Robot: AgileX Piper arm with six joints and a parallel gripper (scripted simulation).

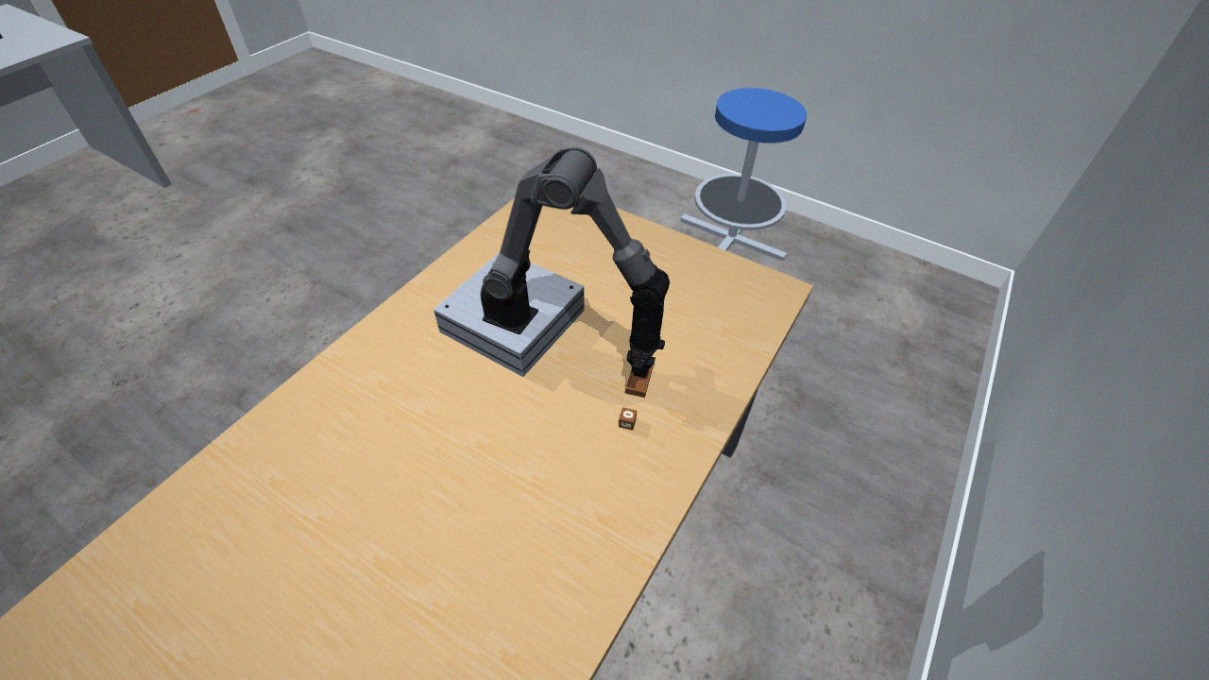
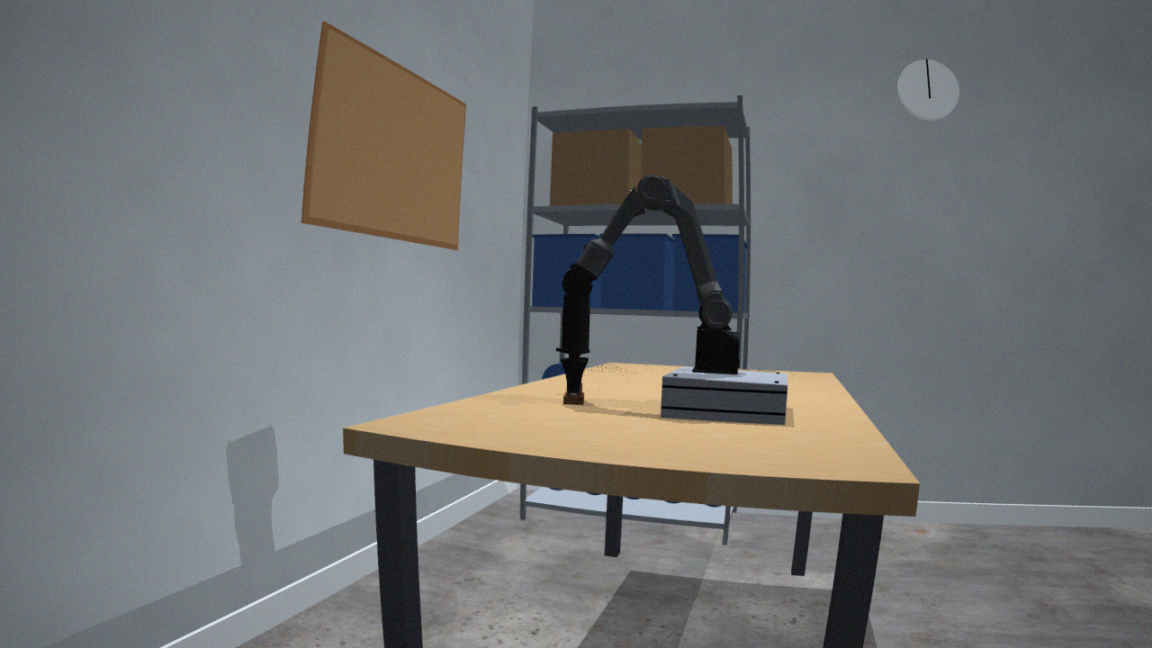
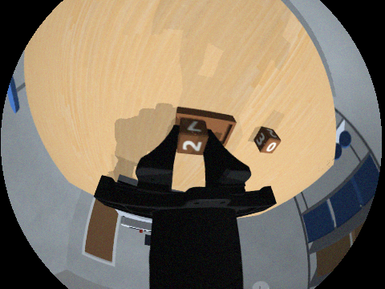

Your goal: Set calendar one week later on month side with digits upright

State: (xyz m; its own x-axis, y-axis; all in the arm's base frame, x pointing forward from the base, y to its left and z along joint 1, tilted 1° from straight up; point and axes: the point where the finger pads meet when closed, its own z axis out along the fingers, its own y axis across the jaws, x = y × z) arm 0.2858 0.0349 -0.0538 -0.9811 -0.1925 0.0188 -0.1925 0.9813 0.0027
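Right now my hand is 2 cm to the left of the brown tray and 2 cm above it. Also, from my hand: brown digit cube (12 cm to the right, 2 cm ahead, 1 cm below).
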